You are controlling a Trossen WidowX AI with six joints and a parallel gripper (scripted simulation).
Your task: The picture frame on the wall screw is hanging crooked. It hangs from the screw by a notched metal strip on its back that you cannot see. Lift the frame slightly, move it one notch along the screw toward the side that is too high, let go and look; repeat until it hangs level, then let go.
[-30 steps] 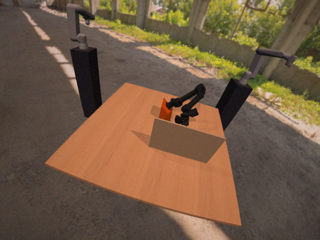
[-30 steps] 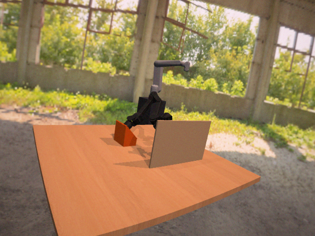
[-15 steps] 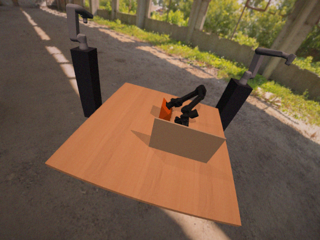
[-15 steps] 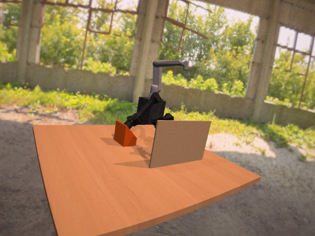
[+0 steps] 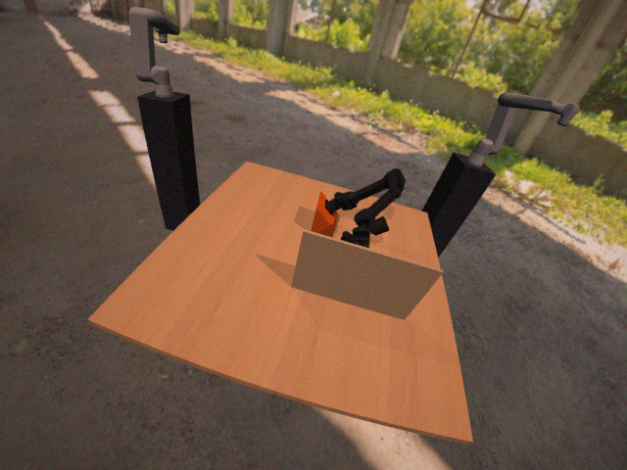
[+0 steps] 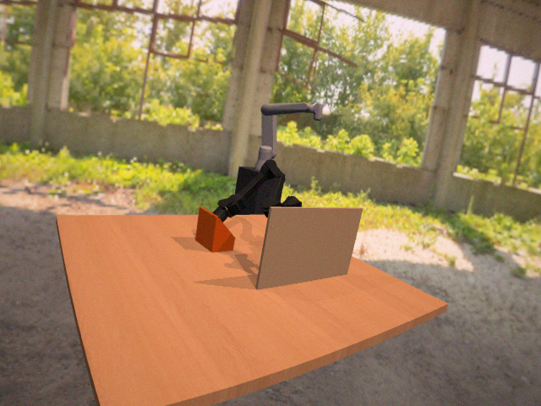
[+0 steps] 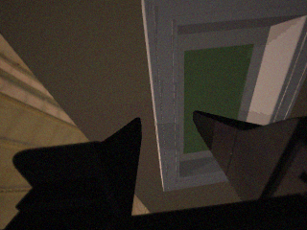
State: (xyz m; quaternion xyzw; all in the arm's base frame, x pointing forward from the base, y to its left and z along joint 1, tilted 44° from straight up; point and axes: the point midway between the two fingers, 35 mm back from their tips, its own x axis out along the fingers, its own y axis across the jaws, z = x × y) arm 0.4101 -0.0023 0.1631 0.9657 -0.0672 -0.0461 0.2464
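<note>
The picture frame lies 10 mm ahead of my gripper tip, 10 mm to the left of it and 50 mm below it. From my gripper tip the other things lie so: wall panel: 20 mm ahead, 20 mm to the left, 50 mm below.
</note>
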